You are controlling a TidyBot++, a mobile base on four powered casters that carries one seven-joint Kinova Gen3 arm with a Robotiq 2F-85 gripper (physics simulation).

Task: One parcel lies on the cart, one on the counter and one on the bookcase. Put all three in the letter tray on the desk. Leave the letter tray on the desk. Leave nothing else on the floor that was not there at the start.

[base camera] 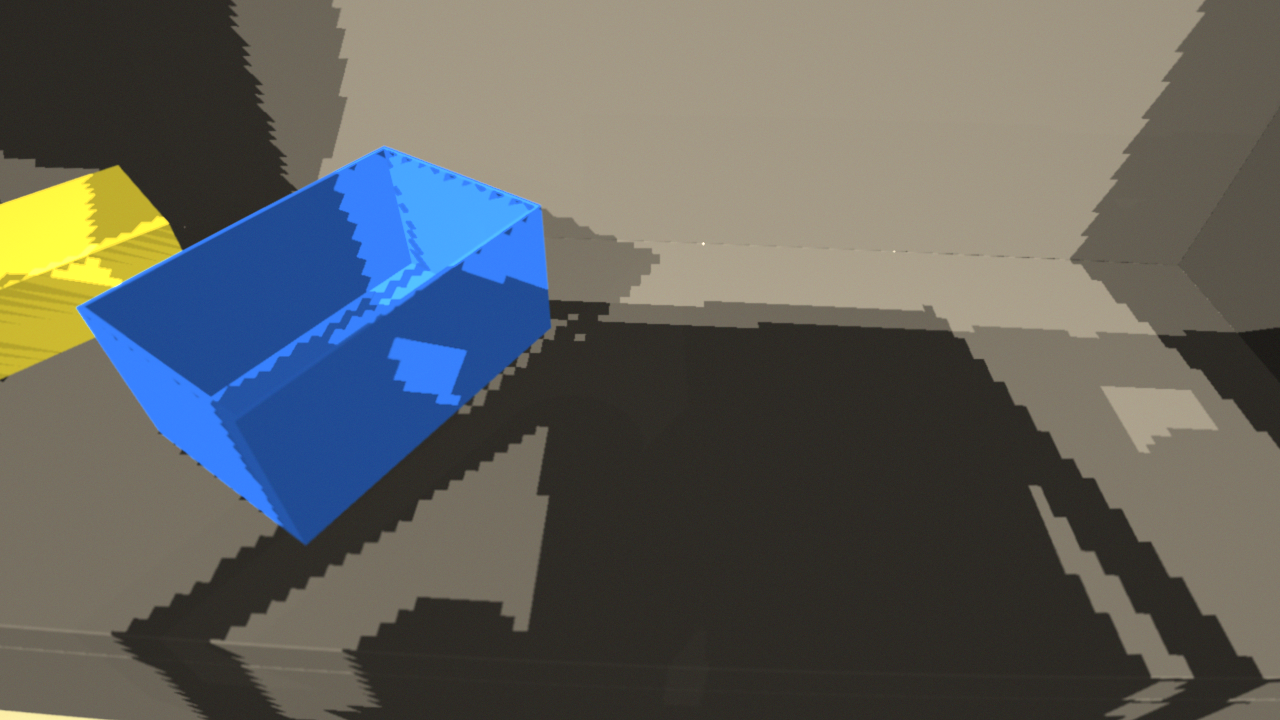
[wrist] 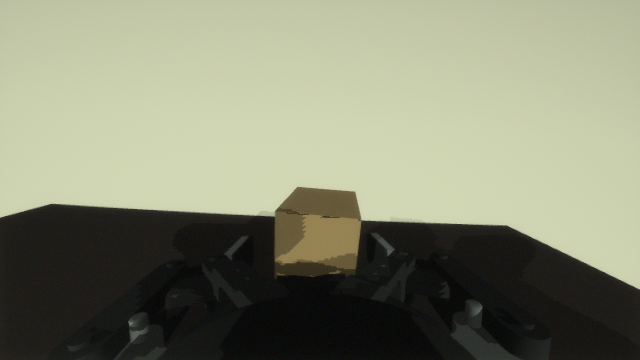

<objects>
my gripper: wrist 310, 247; not seen in the base camera view (out of frame)
yellow box: base camera 74, 241; not seen in the wrist view (out of frame)
blue open-topped box: base camera 299, 354; not seen in the wrist view (out of frame)
</objects>
